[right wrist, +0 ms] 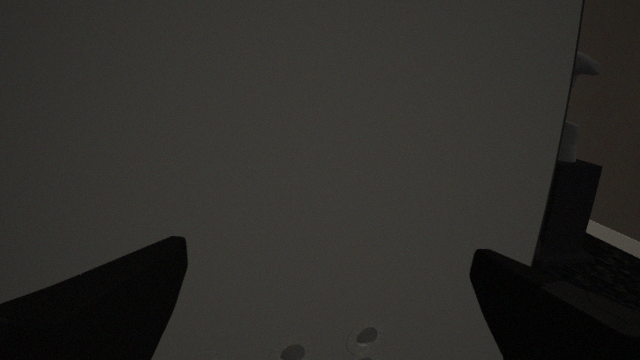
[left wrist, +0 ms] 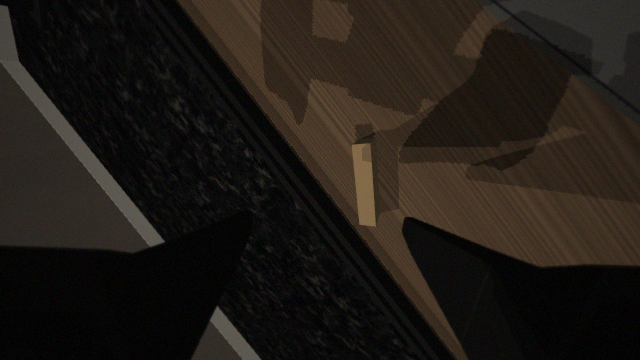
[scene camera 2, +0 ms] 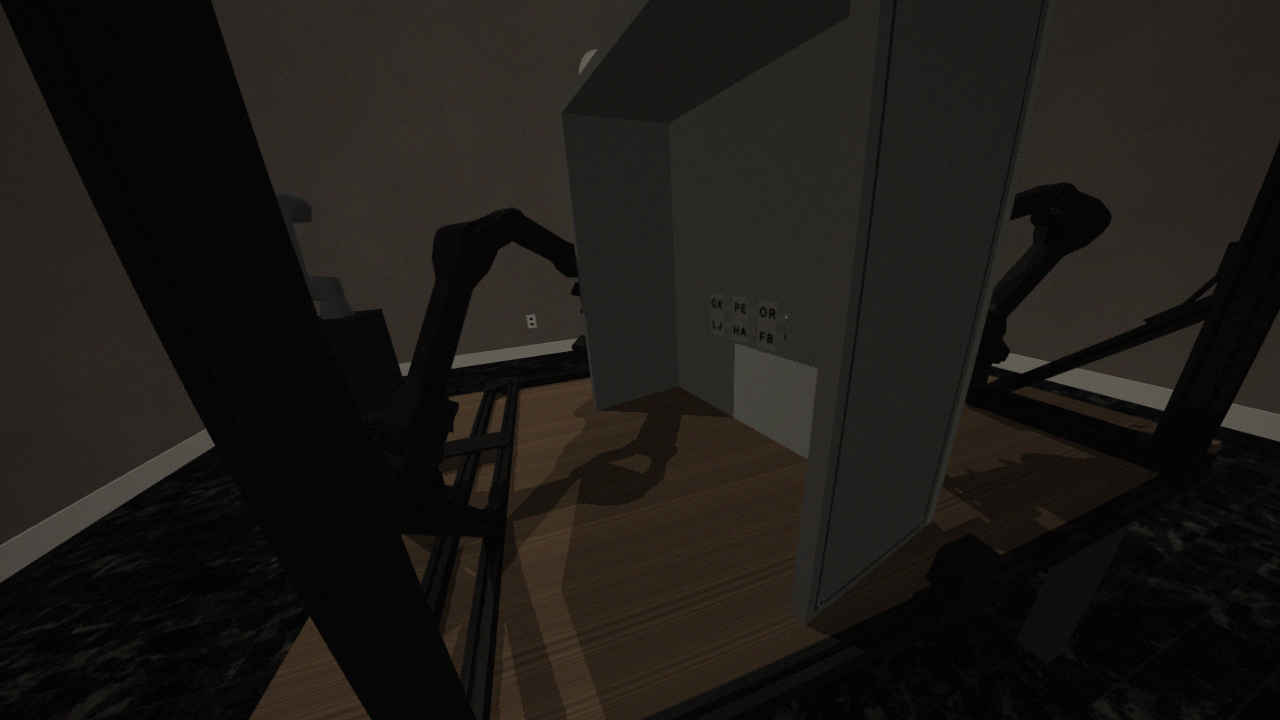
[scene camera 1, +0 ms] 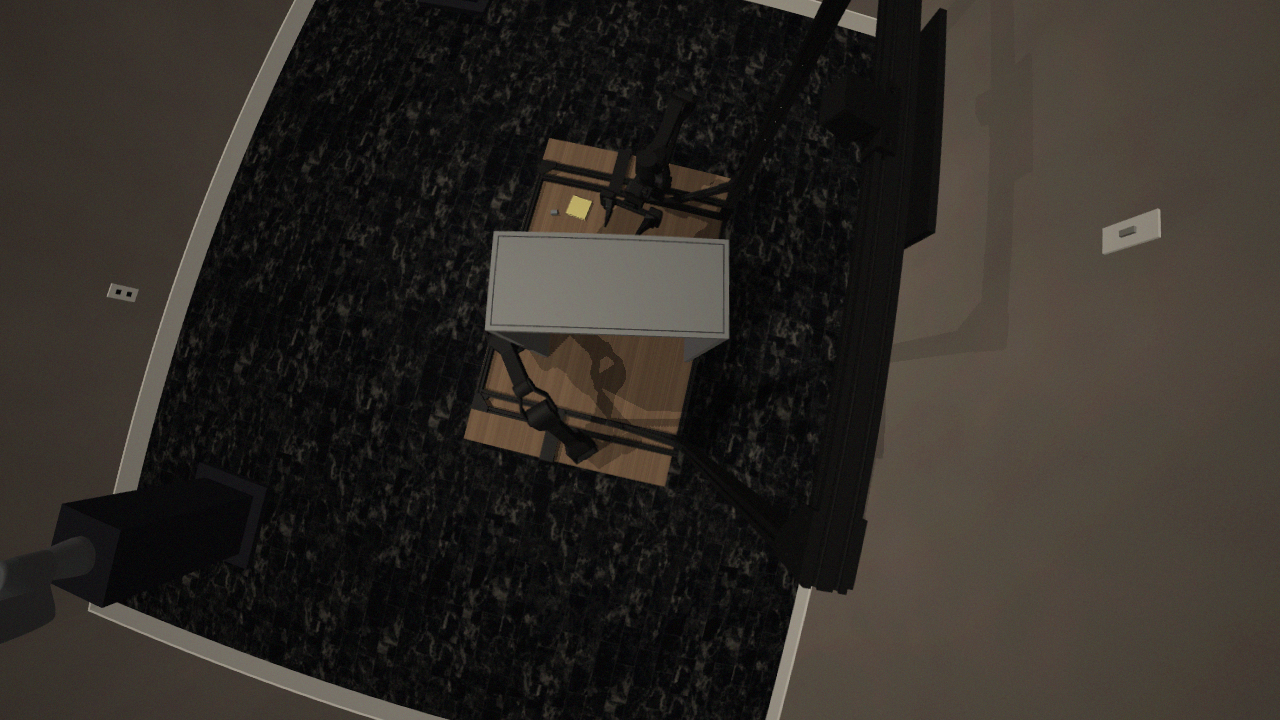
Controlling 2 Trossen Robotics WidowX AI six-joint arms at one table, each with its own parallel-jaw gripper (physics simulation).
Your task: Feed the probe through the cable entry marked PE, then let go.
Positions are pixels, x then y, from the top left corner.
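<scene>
The right wrist view and scene camera 1 show my right gripper, and the same spot on that gripper is found at (right wrist: 128, 301) and at (scene camera 1: 639, 227). A tan probe is visible in the left wrist view (364, 151). My right gripper, though, is out of frame in the left wrist view.
</scene>
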